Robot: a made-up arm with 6 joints. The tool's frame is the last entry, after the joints.
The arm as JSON. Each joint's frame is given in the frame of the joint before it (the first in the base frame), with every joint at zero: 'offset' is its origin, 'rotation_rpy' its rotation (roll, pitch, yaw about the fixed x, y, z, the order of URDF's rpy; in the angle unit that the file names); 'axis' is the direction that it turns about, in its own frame. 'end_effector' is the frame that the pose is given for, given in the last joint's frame.
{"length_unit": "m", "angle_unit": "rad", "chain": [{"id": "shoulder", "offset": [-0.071, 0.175, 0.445], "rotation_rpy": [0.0, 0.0, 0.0], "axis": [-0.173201, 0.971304, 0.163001]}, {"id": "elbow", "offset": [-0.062, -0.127, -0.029], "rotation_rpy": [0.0, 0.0, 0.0], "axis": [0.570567, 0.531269, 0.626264]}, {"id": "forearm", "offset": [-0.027, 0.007, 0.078], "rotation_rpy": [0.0, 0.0, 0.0], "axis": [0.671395, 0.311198, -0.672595]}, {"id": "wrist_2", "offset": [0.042, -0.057, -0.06], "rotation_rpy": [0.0, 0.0, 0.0], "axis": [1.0, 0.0, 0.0]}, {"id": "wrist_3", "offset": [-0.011, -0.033, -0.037], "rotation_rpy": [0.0, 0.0, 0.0], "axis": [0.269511, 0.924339, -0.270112]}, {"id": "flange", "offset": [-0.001, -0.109, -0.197], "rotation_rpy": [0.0, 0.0, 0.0], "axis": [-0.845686, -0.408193, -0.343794]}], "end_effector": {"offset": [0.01, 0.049, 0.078], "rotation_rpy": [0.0, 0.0, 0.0]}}
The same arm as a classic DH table. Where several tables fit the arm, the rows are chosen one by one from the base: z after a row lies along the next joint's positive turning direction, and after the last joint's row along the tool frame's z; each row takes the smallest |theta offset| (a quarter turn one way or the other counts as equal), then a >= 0, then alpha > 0; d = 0 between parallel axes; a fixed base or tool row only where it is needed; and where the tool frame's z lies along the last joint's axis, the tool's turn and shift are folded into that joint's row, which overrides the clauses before.
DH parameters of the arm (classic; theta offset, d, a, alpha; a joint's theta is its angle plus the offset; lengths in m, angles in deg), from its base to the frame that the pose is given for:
base (fixed): 10.11 0.4145 -0.0392 -80.62
shoulder: 50.03 0.1126 -0.0459 58.72
elbow: -89.3 -0.0356 -0.0066 -82.69
forearm: 48.7 -0.0332 0.0769 47.83
wrist_2: 48.88 0.0093 0.0448 -74.36
wrist_3: -31.17 -0.0084 0.1943 -120.82
flange: 56.4 0.0878 -0.0398 -110.11
tool (fixed): 64.23 0.0669 0 0

